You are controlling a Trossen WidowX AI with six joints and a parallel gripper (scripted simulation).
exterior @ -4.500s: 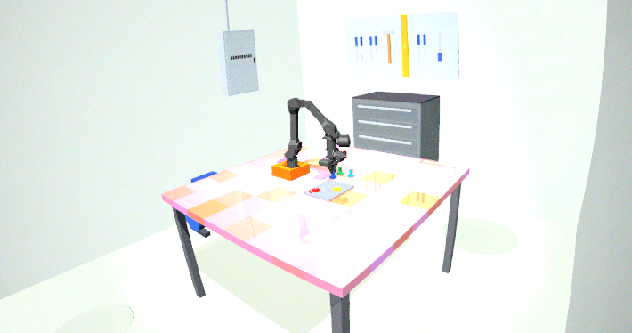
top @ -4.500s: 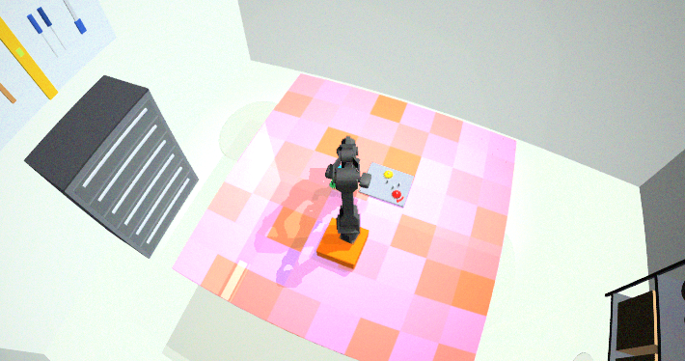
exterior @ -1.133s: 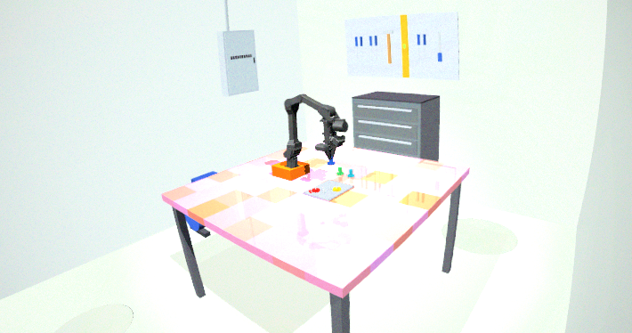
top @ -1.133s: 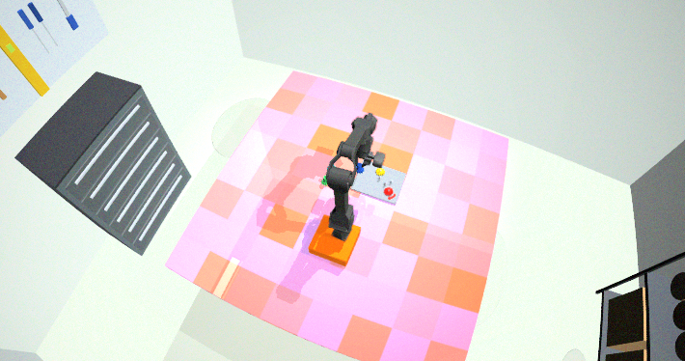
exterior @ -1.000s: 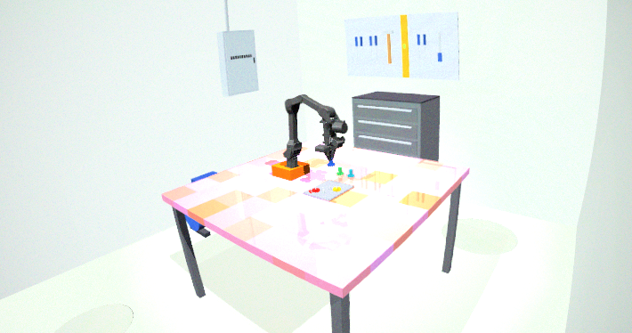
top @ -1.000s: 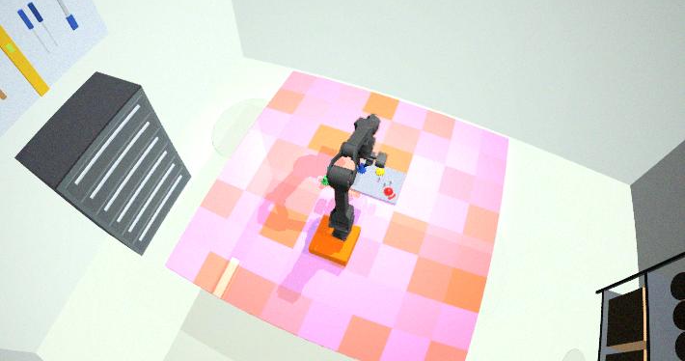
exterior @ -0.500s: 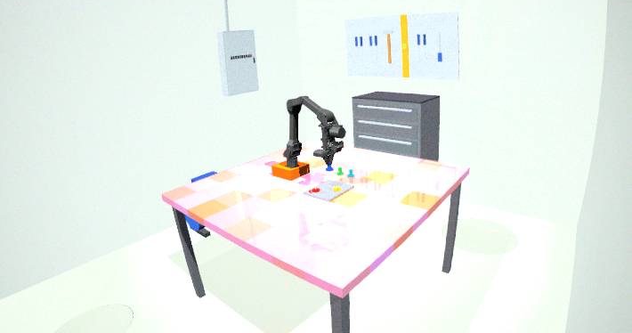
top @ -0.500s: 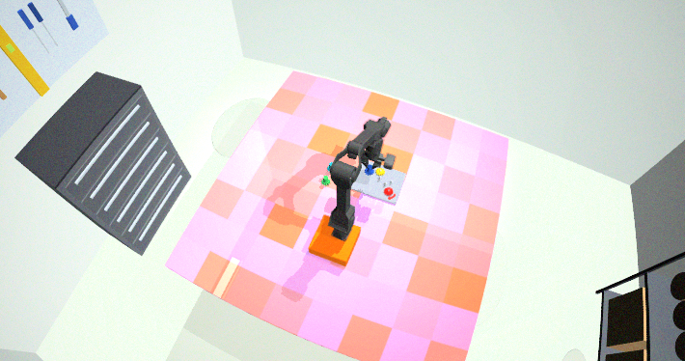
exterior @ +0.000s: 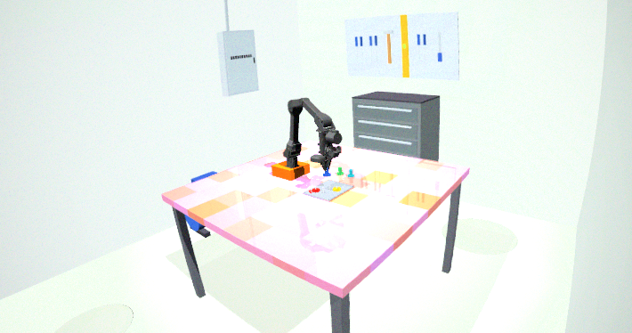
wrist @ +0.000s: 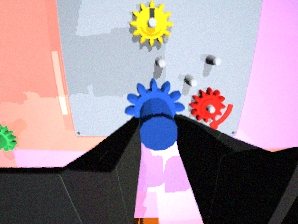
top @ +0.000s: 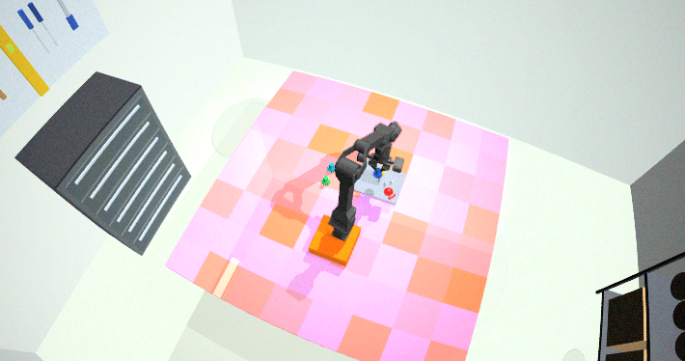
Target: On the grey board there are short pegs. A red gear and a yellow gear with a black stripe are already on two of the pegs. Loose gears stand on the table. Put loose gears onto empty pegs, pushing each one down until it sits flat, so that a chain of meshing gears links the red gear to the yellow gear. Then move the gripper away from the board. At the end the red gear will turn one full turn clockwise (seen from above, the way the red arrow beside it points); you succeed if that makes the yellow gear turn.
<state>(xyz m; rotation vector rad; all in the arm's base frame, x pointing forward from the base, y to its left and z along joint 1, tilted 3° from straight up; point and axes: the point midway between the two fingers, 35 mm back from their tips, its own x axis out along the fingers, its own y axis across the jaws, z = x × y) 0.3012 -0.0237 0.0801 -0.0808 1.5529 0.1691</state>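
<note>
Now: gripper tip 2 cm past the red gear, 7 cm to the left of it and 9 cm above it. Round my gripper tip: cyan gear: 2 cm behind, 21 cm to the left, 9 cm below; then yellow gear: 6 cm ahead, 1 cm to the left, 9 cm below; then blue gear: 1 cm below.
</note>
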